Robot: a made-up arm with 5 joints.
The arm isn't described. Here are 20 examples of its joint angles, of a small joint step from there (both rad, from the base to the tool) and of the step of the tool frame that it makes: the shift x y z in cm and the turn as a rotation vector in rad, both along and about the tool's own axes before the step.
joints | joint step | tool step
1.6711 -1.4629 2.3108 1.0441 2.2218 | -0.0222 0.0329 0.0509 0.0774 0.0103 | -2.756 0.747 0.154 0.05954 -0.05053 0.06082
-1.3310 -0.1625 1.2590 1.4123 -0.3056 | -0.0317 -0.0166 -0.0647 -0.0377 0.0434 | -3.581 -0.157 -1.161 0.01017 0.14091 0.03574
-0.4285 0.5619 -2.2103 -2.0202 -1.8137 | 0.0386 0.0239 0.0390 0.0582 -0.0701 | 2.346 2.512 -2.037 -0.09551 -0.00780 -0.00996
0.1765 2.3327 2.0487 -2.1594 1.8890 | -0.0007 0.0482 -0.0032 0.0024 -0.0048 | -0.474 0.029 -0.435 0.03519 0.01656 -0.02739
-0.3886 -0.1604 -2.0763 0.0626 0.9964 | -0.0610 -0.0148 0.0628 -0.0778 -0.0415 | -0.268 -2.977 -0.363 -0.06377 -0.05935 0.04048
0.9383 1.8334 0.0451 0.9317 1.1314 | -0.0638 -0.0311 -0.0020 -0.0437 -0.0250 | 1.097 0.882 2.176 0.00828 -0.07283 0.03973
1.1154 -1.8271 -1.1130 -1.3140 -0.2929 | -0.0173 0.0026 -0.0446 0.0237 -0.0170 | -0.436 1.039 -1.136 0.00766 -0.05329 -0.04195
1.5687 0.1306 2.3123 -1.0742 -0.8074 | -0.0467 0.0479 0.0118 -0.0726 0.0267 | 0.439 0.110 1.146 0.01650 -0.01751 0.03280
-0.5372 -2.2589 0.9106 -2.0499 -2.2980 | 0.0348 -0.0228 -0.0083 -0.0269 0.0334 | 0.153 0.712 0.313 0.00243 0.00562 0.01528
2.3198 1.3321 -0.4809 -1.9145 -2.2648 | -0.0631 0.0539 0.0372 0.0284 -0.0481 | 0.398 -4.958 1.506 0.04998 -0.01537 -0.01476
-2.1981 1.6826 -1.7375 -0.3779 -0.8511 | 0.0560 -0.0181 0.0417 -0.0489 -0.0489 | -1.254 1.302 2.322 -0.03047 -0.05874 0.03091
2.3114 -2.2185 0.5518 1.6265 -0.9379 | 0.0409 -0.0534 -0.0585 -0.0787 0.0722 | 0.123 -0.914 -0.685 0.01268 0.15621 0.01046
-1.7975 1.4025 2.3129 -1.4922 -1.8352 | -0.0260 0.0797 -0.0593 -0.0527 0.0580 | -1.403 0.877 -0.139 -0.00907 -0.00678 0.04343
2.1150 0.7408 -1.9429 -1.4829 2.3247 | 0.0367 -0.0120 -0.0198 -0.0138 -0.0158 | -1.089 0.772 0.247 0.01749 -0.01004 -0.01221
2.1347 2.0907 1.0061 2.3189 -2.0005 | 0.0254 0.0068 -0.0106 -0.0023 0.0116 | 0.150 -0.610 0.321 0.03069 0.02451 0.00846
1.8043 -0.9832 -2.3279 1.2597 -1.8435 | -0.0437 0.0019 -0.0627 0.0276 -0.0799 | -0.155 -0.820 -0.578 -0.06692 -0.00388 -0.02969
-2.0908 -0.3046 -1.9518 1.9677 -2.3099 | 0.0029 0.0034 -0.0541 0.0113 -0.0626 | -0.348 -0.207 1.553 0.00772 -0.01672 0.02497
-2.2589 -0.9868 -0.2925 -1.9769 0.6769 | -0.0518 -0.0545 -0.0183 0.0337 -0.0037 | 4.286 3.514 -1.149 0.06685 -0.05576 -0.07303
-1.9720 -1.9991 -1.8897 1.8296 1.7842 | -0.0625 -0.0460 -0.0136 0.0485 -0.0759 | -4.708 0.344 3.657 0.07475 -0.07176 0.07719
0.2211 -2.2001 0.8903 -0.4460 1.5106 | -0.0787 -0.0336 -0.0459 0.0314 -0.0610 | 2.848 2.667 -1.566 0.00755 -0.00016 0.02569
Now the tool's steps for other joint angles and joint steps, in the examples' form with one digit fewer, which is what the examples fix.
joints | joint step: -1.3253 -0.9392 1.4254 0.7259 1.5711 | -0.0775 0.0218 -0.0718 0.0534 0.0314
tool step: 0.13 5.29 -4.99 -0.0131 0.1047 0.0931
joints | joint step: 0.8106 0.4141 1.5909 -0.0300 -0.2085 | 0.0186 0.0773 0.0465 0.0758 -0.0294
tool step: 2.10 -1.16 1.65 -0.0768 -0.1075 -0.0554
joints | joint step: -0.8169 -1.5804 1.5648 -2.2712 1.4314 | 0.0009 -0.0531 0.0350 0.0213 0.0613
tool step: -0.41 1.77 0.07 0.0283 0.0544 0.0605
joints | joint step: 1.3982 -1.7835 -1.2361 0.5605 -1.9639 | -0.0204 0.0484 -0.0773 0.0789 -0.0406
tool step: -1.33 0.71 1.13 -0.0893 0.0440 0.0051
